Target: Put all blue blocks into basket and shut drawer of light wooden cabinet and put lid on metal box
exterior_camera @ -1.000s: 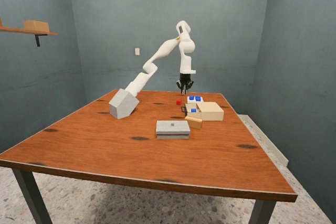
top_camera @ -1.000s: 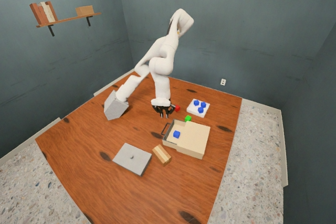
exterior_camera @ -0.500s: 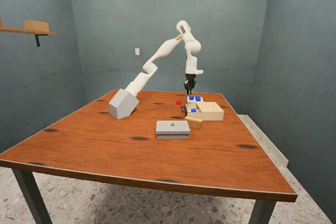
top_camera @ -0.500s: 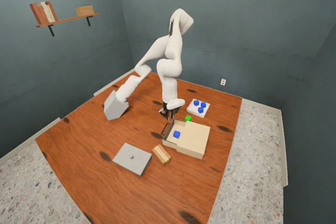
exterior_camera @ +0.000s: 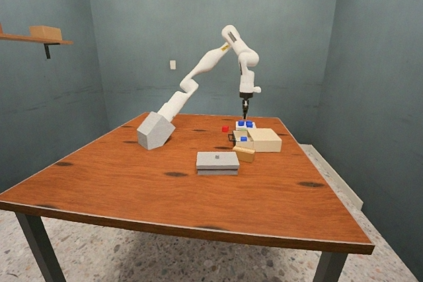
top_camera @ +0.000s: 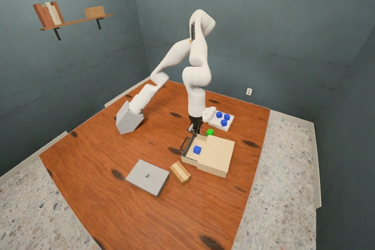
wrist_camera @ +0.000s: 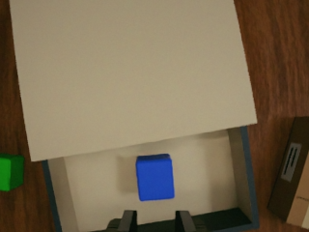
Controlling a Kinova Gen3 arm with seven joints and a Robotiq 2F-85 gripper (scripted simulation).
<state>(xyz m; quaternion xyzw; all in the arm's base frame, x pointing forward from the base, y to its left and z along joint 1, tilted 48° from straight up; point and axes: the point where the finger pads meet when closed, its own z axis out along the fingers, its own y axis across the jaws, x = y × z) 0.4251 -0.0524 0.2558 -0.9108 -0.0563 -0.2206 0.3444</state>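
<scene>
My hand is 6 cm short of the light wooden cabinet, 3 cm to the right of it and 15 cm above it. Also, from my hand: small box 5 cm ahead, 16 cm to the right, 15 cm below; then green block 4 cm behind, 16 cm to the left, 17 cm below; then red block 18 cm behind, 18 cm to the left, 17 cm below.
</scene>
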